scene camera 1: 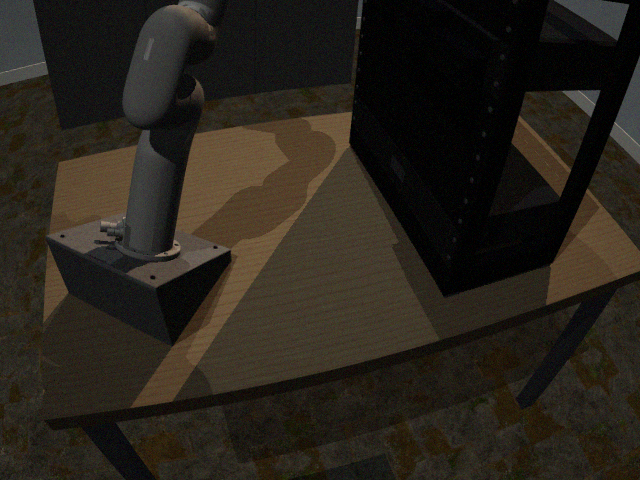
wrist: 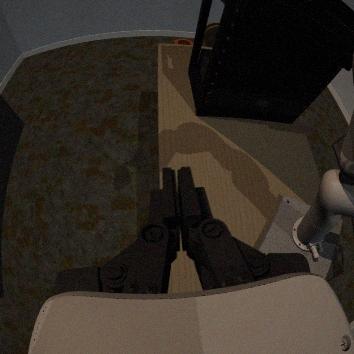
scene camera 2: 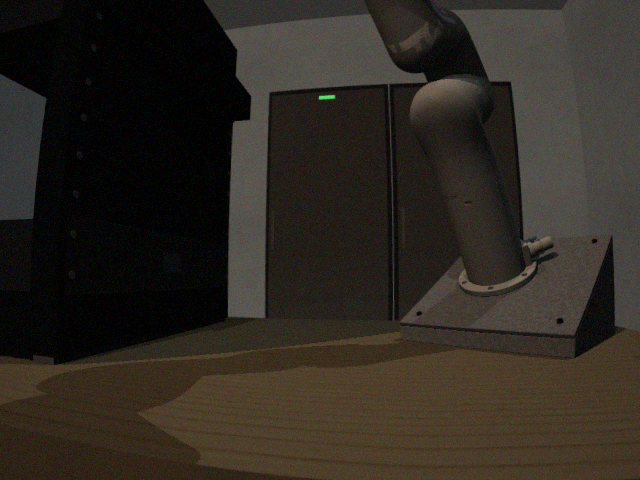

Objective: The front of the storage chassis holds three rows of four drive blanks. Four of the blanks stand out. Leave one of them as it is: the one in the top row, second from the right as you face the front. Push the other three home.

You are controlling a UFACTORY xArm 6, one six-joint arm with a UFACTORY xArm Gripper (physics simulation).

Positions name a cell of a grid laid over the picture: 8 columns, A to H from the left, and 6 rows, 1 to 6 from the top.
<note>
In view: my gripper (wrist: D4) and a black rack (scene camera 2: B3).
The black rack is seen too in scene camera 1 (scene camera 1: F2) and in the wrist view (wrist: G2).
</note>
